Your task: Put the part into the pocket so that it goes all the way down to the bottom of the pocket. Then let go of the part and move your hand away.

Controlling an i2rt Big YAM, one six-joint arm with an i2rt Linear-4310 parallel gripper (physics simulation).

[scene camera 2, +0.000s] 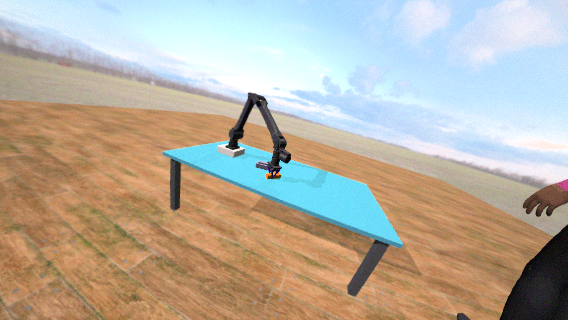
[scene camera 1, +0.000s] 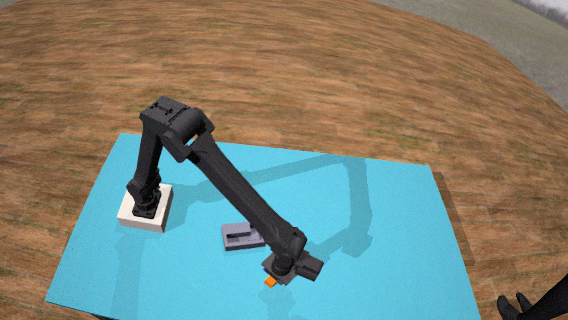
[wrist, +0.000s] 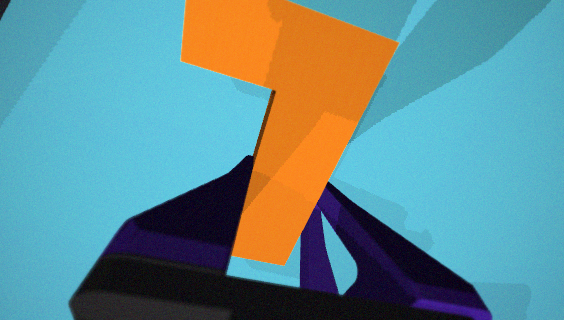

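The orange L-shaped part is flat side up, at or close above the blue table top; a small gap cannot be ruled out. My gripper is shut on the long leg of the part, one purple finger on each side, with the short leg pointing away to the upper left in the wrist view. In scene camera 1 the wrist hides most of the part and the fingers. The grey block with the pocket lies between the robot base and the gripper, partly behind the arm. The pocket does not show in the wrist view.
The arm's white base block stands at the left end of the blue table. The forearm passes above the right end of the grey block. A person stands beyond the table's right side.
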